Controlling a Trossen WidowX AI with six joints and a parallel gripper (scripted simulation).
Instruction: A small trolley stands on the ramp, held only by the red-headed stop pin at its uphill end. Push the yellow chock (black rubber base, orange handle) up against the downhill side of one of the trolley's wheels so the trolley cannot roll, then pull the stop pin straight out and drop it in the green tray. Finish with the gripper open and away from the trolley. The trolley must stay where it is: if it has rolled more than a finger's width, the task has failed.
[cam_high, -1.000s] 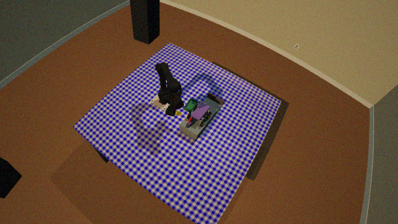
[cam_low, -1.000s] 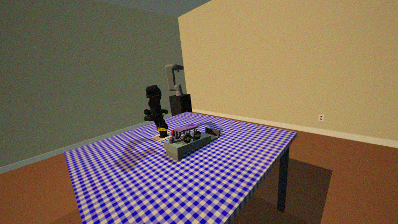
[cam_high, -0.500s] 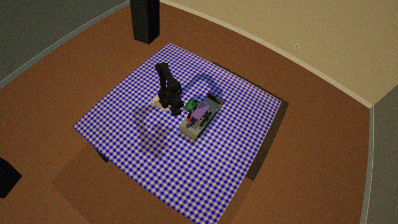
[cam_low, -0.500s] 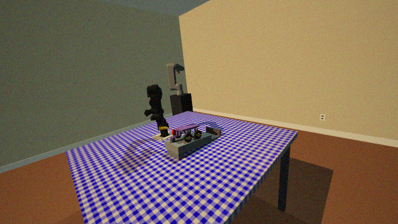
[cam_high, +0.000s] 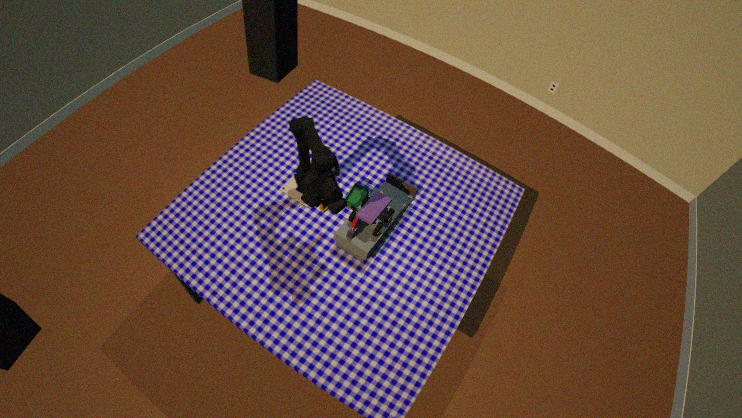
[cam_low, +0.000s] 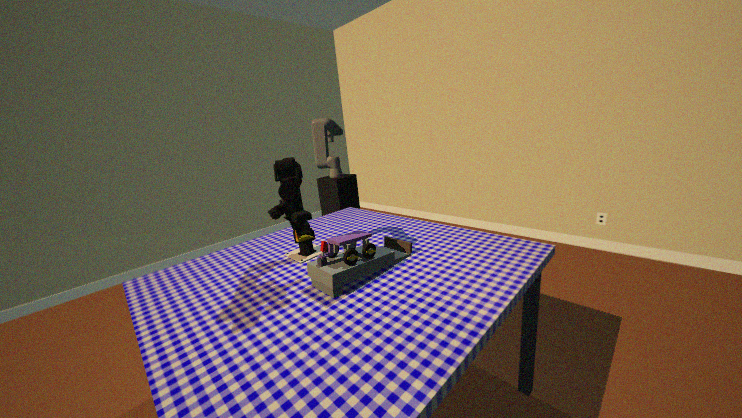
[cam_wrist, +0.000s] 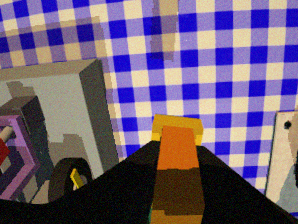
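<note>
The yellow chock lies 10 mm ahead of my gripper tip, 20 mm to the left of it and 10 mm below it. Round my gripper tip: grey ramp 160 mm ahead, 110 mm to the left, 130 mm below; then purple trolley 160 mm ahead, 100 mm to the left, 60 mm below; then red-headed stop pin 130 mm ahead, 40 mm below.
</note>
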